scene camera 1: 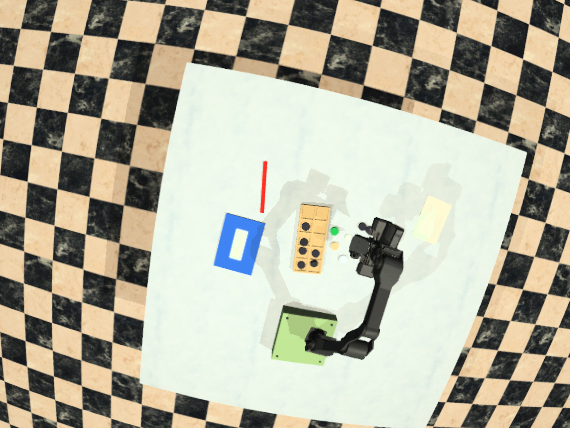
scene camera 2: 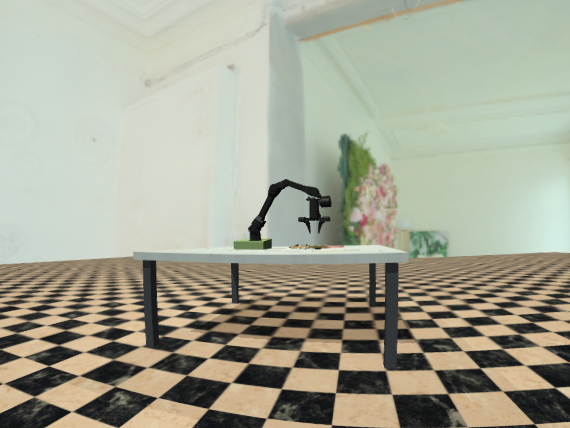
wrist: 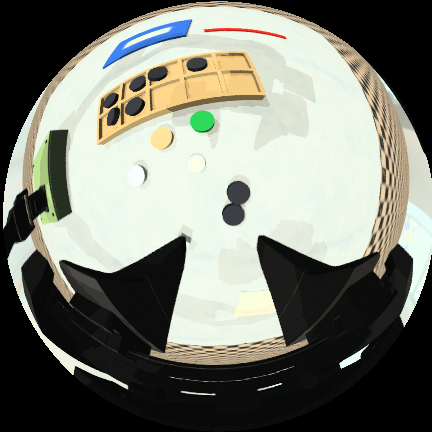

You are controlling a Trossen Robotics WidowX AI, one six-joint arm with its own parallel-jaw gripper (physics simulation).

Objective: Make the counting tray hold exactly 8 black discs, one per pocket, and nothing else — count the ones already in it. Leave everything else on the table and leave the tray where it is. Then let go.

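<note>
The wooden counting tray (scene camera 1: 322, 212) (wrist: 215, 99) has two columns of pockets. The column toward the blue frame holds one black disc per pocket except at the far end, which is empty. The other column has black discs (scene camera 1: 315, 253) (wrist: 134, 106) in its two pockets nearest the arm base; its other pockets are empty. Two loose black discs (wrist: 238, 192) (wrist: 233, 214) lie touching on the table; one (scene camera 1: 362, 226) shows beside the arm in scene camera 1. My gripper (scene camera 2: 315, 233) (wrist: 221, 241) is open and empty, above the table, near the loose pair; its fingertips are hidden in scene camera 1.
Green (scene camera 1: 334, 231) (wrist: 202, 121), tan (scene camera 1: 334, 246) (wrist: 161, 138), cream (scene camera 1: 347, 237) (wrist: 196, 163) and white (scene camera 1: 342, 259) (wrist: 137, 175) discs lie beside the tray. A small grey piece (wrist: 186, 237) shows by the left finger. Also a blue frame (scene camera 1: 225, 245), red stick (scene camera 1: 263, 187), pale pad (scene camera 1: 432, 220), green base (scene camera 1: 300, 345).
</note>
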